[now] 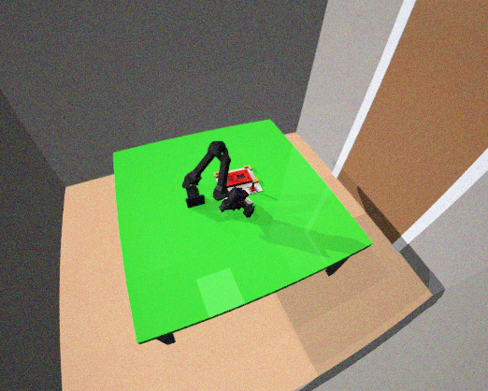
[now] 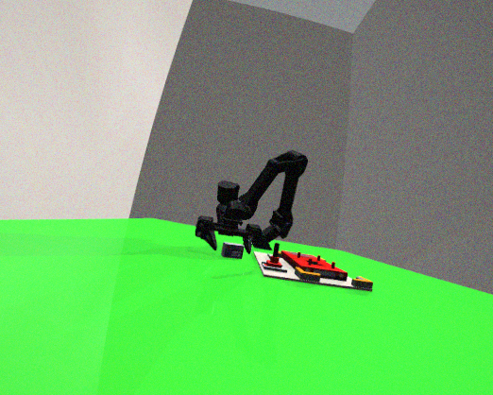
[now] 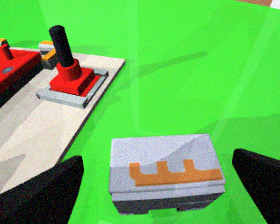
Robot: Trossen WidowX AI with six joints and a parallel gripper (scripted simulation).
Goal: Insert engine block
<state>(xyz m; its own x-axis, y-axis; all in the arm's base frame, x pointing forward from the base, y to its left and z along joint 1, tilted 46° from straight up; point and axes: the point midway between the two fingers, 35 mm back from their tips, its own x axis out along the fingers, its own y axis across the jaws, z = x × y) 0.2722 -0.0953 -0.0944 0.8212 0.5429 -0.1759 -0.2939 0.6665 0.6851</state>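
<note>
The engine block lies 10 mm behind my gripper tip.
</note>
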